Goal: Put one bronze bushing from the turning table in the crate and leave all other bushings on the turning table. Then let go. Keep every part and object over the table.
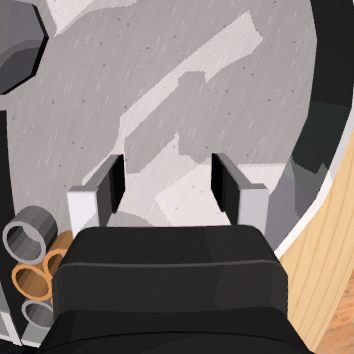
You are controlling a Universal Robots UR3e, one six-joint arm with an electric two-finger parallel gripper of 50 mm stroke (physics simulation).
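Places are measured from the arm's base along level axes (x down, y back, z left), in metres.
Pixels of known places: gripper, fingertip midpoint: [167, 171].
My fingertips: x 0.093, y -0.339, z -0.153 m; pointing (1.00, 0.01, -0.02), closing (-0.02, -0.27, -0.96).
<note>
For each thing: its middle in the pictures, then the offset to it from my fingertips. "spot": a spot on its surface instead. Level surfaces: height alone.
- turning table, body centre: [5, 45] dx +0.012, dy -0.052, dz +0.123 m
- larger grey bushing, body centre: [30, 234] dx -0.002, dy +0.065, dz +0.078 m
- smaller grey bushing, body centre: [45, 304] dx -0.002, dy +0.127, dz +0.065 m
- dark many-sided block, surface spot: [22, 45] spot: dx +0.003, dy -0.053, dz +0.105 m
- black rim, surface spot: [334, 60] spot: dx -0.008, dy -0.094, dz -0.076 m
- Light wooden table top, surface height: dx +0.064 m
The turning table [90, 80] is a grey speckled disc with a dark rim. At its lower left stands a close group of ring-shaped bushings. Two are bronze: one bronze bushing [63, 242] is partly covered by the gripper body, and another bronze bushing [39, 289] is just below and left of it. A larger grey bushing [46, 221] is above them and a smaller grey bushing [42, 314] below. My gripper [167, 171] is open and empty over the disc, to the right of the bushings. The gripper body may hide more bushings. The crate cannot be made out.
A dark many-sided block [22, 45] is at the upper left. The black rim [334, 60] with a pale outer edge curves down the right side. Light wooden table top [320, 255] shows beyond it at the lower right, with a redder wooden surface [342, 310] past its edge.
</note>
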